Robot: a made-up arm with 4 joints.
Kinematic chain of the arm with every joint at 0, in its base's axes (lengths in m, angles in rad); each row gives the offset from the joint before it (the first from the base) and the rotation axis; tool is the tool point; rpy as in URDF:
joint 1: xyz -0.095 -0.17 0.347 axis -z
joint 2: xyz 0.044 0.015 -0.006 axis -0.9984 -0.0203 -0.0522
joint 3: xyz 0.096 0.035 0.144 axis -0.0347 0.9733 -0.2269
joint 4: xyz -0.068 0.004 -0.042 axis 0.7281 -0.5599 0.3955
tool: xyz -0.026 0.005 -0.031 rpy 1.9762 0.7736 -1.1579
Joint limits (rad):
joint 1: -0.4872..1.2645
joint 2: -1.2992..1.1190
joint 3: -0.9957..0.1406
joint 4: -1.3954..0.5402
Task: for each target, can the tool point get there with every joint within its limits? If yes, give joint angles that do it. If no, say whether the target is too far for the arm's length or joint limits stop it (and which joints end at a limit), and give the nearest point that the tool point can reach.
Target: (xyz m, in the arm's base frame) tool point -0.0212 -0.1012 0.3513
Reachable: yes | joints 0.2257 0.8681 -0.1887 -0.3587
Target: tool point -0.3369 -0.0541 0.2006
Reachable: no: joint limits stop it (at a limit: joint 1, joint 2, joint 3, joint 4) | nearest point -0.1316 -0.0353 0.3469 | short by 0.253 m
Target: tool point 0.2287 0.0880 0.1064
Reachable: no: too far | nearest point 0.0339 -0.0672 0.3169 | short by 0.326 m
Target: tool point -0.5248 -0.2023 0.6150
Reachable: no: too far | nearest point -0.1623 -0.2243 0.4159 | short by 0.414 m
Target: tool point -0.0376 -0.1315 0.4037
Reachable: yes | joints -0.0994 -0.3422 -0.2413 -0.2421
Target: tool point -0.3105 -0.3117 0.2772
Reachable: no: joint limits stop it (at a limit: joint 1, joint 2, joint 3, joint 4) | nearest point -0.1623 -0.2243 0.4159 | short by 0.221 m
